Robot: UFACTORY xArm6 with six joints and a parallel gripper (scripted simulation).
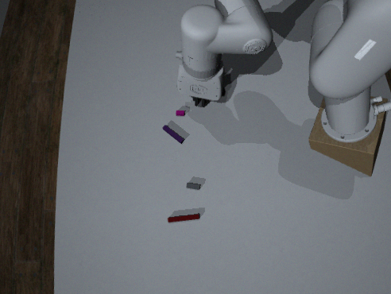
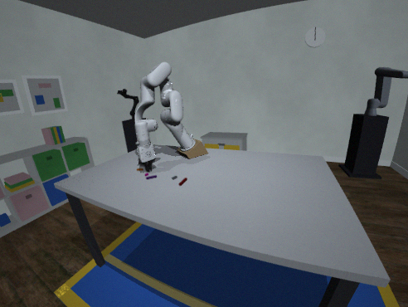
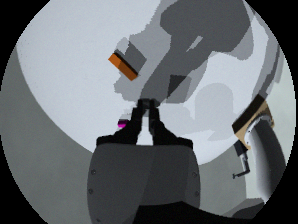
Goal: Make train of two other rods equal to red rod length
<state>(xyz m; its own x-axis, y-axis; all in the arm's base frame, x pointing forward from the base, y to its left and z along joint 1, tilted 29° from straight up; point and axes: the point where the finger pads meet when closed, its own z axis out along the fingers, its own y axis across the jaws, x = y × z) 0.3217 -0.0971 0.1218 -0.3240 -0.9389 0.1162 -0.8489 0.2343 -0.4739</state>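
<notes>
Now: hand 70 mm to the left of the orange rod and 20 mm above it. The rest, counted from my hand: red rod (280 mm to the left, 80 mm ahead, 20 mm below); magenta rod (60 mm ahead, 30 mm to the left, 20 mm below); purple rod (80 mm to the left, 80 mm ahead, 20 mm below).
</notes>
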